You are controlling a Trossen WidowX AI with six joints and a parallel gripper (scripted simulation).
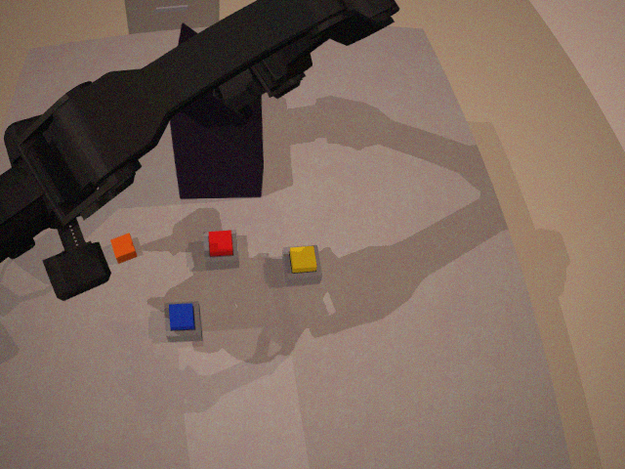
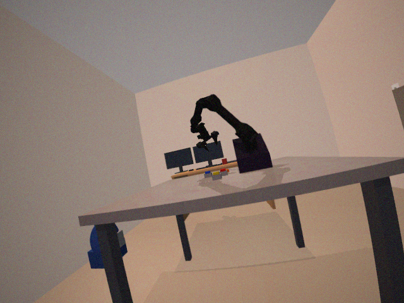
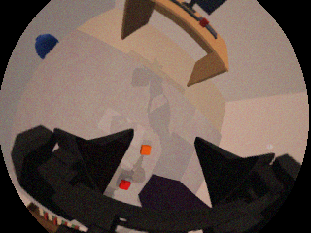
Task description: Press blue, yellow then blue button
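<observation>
The blue button is 40 mm ahead of my gripper tip, 160 mm to the left of it and 160 mm below it. The rest, counted from my gripper tip: yellow button 40 mm behind, 320 mm to the left, 160 mm below; orange block 70 mm behind, 60 mm to the left, 180 mm below; red button 70 mm behind, 210 mm to the left, 160 mm below.
</observation>
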